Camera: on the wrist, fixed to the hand. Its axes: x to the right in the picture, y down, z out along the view.
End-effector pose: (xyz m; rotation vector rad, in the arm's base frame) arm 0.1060 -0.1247 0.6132 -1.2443 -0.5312 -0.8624
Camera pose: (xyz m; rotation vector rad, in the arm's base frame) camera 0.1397 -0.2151 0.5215 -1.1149 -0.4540 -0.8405
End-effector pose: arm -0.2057 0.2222 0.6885 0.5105 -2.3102 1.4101
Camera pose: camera -0.2059 0.3532 0.6650 0.4013 -2.1986 1.5436
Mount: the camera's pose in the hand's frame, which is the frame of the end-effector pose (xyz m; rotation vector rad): -0.0255 0.0741 -0.1076 0.0983 0.1000 0.0518
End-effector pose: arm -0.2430 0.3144 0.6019 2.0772 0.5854 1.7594
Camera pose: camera -0.3466 0.2383 0.6365 2.0960 0.6646 1.9087
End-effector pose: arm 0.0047 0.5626 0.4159 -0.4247 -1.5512 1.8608
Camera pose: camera 0.0699 0.6198 0.3149 -0.5092 -1.3886 1.9161
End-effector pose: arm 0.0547 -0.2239 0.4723 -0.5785 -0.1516 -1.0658
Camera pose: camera 0.0891 -0.2334 0.3441 -0.4375 -0.1004 -1.0288
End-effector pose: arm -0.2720 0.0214 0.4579 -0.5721 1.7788 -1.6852
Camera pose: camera -0.3204 0.1237 0.3879 -0.4018 1.7529 -1.7819
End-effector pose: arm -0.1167 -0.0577 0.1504 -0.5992 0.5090 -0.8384
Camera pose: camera -0.1597 -0.0290 0.0277 -0.4537 0.5686 -0.8421
